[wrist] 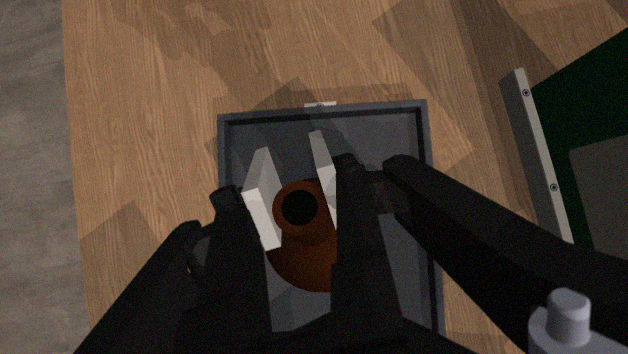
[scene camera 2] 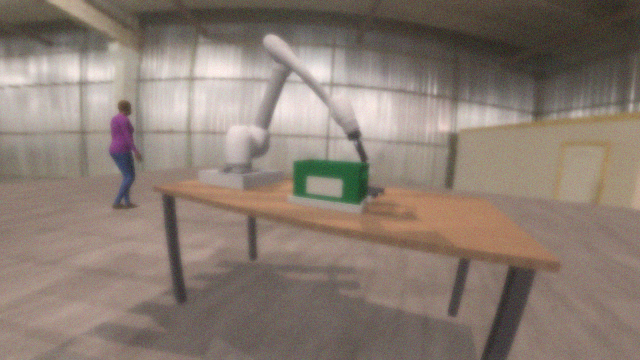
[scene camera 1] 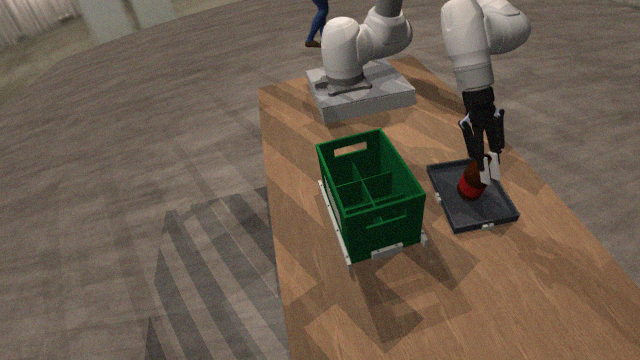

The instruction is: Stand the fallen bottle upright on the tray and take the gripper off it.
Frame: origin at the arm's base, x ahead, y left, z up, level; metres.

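Seen in the pictures: gripper, between the fingertips: (wrist: 295, 161) (scene camera 2: 370, 173) (scene camera 1: 490, 180); arm's base, origin of its link: (scene camera 2: 238, 171) (scene camera 1: 345, 83).
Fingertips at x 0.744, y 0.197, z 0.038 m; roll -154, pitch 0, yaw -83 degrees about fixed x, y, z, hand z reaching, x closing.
Offsets run from my fingertips to a thing's top centre. "spot": to the spot under its first point. Level surfaces: height alone.
A brown bottle {dz +0.057, dx -0.050, dy -0.006 m} (scene camera 1: 471, 187) (wrist: 306, 262) with a red label is over the dark grey tray {spot: dz -0.105, dx +0.005, dy -0.069 m} (scene camera 1: 462, 216) (wrist: 372, 137). It is near upright but leans, with its neck towards the right in scene camera 1. Its base appears to be at the tray floor; contact is hard to tell. My gripper (scene camera 1: 490, 172) (wrist: 295, 161) is shut on the bottle's neck, one pale finger pad on each side, and the open mouth shows between the pads in the wrist view. In scene camera 2 the green crate hides the bottle and the fingertips.
A green crate {dz +0.065, dx -0.092, dy -0.308 m} (scene camera 1: 382, 222) (scene camera 2: 354, 184) with divided compartments stands beside the tray on the wooden table {dz -0.110 m} (scene camera 1: 320, 280) (scene camera 2: 450, 220), held by pale rails. The arm's grey base block (scene camera 1: 367, 104) (scene camera 2: 215, 179) is at the table's far end. A person (scene camera 2: 122, 140) stands on the floor beyond.
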